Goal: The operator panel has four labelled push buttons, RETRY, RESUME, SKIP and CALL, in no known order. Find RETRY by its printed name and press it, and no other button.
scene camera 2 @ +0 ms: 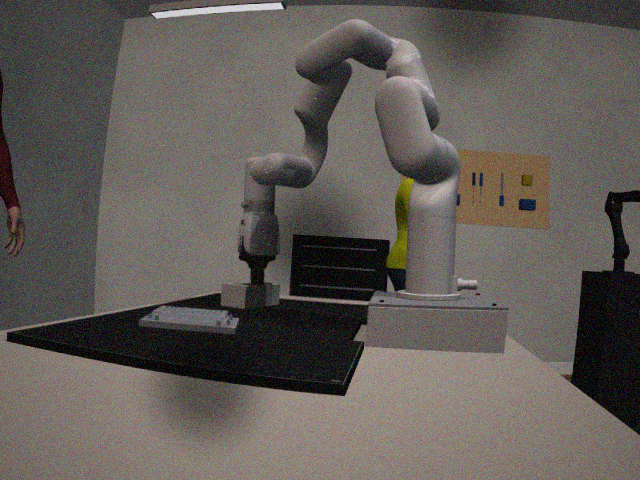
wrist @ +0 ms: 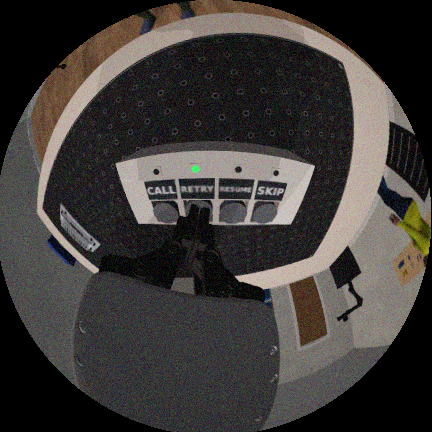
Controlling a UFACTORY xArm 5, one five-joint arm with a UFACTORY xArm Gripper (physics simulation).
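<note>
The operator panel is a light box on the black mat. In the wrist view its labels read, from left to right, CALL, RETRY, RESUME and SKIP, each above a round grey button. The small lamp above RETRY glows green; the other three lamps are dark. My gripper is shut and empty. Its fingertips are at the RETRY button and hide much of it. The CALL button, RESUME button and SKIP button are apart from the fingertips.
The black mat lies on the pale table. A grey slotted block lies on it, left of the panel in the wrist view. A person in yellow stands beyond the table.
</note>
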